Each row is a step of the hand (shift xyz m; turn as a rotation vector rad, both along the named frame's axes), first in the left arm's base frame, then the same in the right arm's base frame.
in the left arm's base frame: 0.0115 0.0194 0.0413 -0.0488 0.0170 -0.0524
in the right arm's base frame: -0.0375 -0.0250 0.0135 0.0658 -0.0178 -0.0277
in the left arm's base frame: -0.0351 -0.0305 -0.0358 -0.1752 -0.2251 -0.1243
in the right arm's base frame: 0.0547 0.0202 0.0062 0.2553 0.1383 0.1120
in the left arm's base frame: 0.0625 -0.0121 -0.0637 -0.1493 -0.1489 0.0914
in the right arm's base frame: -0.0081 0.0638 -0.0631 0.0911 0.0106 0.2107
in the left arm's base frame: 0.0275 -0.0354 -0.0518 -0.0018 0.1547 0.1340
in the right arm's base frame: 0.0166 0.0606 -0.0272 -0.1095 -0.1728 0.0061
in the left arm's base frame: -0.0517 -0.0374 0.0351 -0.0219 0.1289 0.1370
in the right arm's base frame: 0.0267 -0.0088 0.0672 -0.0906 -0.1634 0.0312
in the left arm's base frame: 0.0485 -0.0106 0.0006 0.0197 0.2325 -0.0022
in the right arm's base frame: -0.0359 0.0318 -0.0127 -0.0604 -0.1731 -0.1444
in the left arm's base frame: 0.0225 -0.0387 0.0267 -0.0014 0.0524 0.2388
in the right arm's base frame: -0.0257 0.0316 0.0325 -0.1520 -0.1308 0.1398
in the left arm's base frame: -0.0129 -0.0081 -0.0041 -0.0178 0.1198 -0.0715
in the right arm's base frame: 0.0141 0.0016 0.0069 0.0326 -0.0767 -0.1133
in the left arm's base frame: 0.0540 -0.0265 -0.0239 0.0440 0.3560 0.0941
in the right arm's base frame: -0.0224 0.0562 -0.0230 -0.1614 -0.2945 -0.1573
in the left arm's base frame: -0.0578 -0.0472 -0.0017 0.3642 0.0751 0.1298
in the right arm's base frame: 0.0553 0.0096 0.0492 -0.3754 0.0705 -0.0960
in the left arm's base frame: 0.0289 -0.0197 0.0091 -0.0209 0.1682 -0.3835
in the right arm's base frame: -0.0240 0.0263 0.0064 0.2117 -0.0004 -0.3619
